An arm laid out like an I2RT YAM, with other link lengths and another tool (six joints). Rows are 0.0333 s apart.
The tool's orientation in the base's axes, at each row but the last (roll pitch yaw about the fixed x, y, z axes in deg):
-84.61, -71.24, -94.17
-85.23, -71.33, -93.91
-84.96, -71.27, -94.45
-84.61, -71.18, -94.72
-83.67, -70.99, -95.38
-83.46, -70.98, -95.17
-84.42, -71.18, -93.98
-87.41, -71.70, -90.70
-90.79, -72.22, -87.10
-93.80, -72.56, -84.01
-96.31, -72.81, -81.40
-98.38, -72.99, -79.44
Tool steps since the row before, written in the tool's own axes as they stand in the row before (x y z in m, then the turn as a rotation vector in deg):
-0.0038, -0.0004, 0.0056, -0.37, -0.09, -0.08
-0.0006, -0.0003, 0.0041, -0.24, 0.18, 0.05
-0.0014, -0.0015, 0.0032, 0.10, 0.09, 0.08
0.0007, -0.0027, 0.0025, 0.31, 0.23, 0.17
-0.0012, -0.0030, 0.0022, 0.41, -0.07, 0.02
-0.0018, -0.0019, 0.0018, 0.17, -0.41, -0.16
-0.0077, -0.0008, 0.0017, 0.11, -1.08, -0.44
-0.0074, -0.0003, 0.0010, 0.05, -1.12, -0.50
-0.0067, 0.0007, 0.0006, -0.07, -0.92, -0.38
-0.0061, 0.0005, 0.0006, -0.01, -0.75, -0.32
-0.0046, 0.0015, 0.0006, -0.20, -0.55, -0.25
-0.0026, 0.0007, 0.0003, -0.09, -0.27, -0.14
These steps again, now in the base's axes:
0.0057, 0.0017, -0.0033, -0.07, 0.20, -0.32
0.0041, 0.0005, -0.0004, 0.06, -0.09, -0.28
0.0032, 0.0019, -0.0008, 0.08, -0.12, 0.07
0.0024, 0.0023, 0.0016, 0.17, -0.32, 0.22
0.0022, 0.0033, -0.0001, 0.01, -0.07, 0.41
0.0018, 0.0024, -0.0010, -0.18, 0.33, 0.29
0.0018, 0.0033, -0.0070, -0.48, 0.98, 0.44
0.0010, 0.0026, -0.0069, -0.54, 1.03, 0.39
0.0005, 0.0014, -0.0066, -0.41, 0.88, 0.22
0.0004, 0.0014, -0.0060, -0.35, 0.71, 0.22
0.0004, -0.0001, -0.0049, -0.28, 0.57, -0.02
0.0002, 0.0001, -0.0027, -0.15, 0.28, 0.00

